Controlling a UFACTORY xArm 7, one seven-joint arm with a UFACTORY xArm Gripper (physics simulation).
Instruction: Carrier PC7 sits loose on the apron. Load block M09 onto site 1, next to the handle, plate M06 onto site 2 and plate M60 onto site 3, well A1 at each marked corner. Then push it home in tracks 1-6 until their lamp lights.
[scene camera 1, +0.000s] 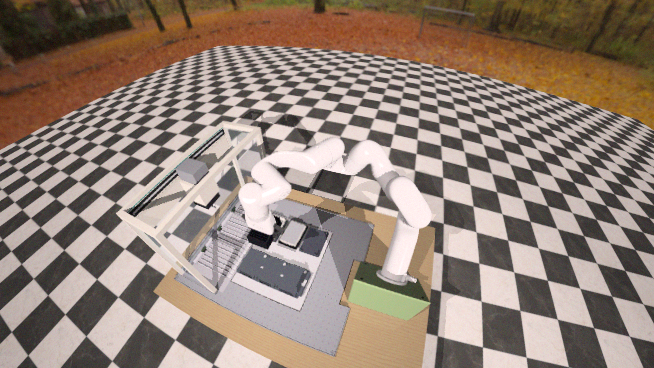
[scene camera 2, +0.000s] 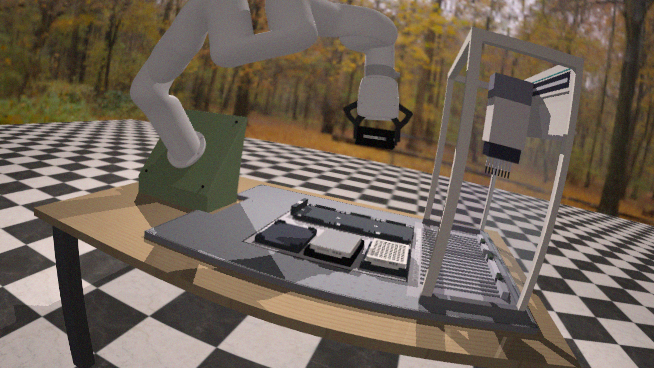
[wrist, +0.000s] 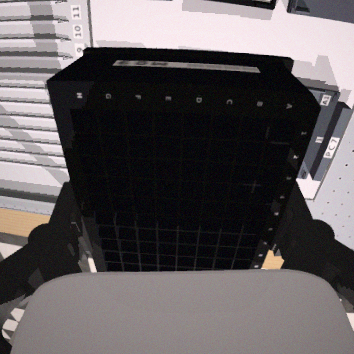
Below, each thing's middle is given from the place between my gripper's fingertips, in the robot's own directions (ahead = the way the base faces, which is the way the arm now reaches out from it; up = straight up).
Now: the dark carrier (scene camera 2: 356, 223) 210 mm below my hand, 70 mm to the left of it and 40 mm behind it. Round my hand: dark nest (scene camera 2: 282, 235) 220 mm below, 160 mm to the right, 120 mm behind.
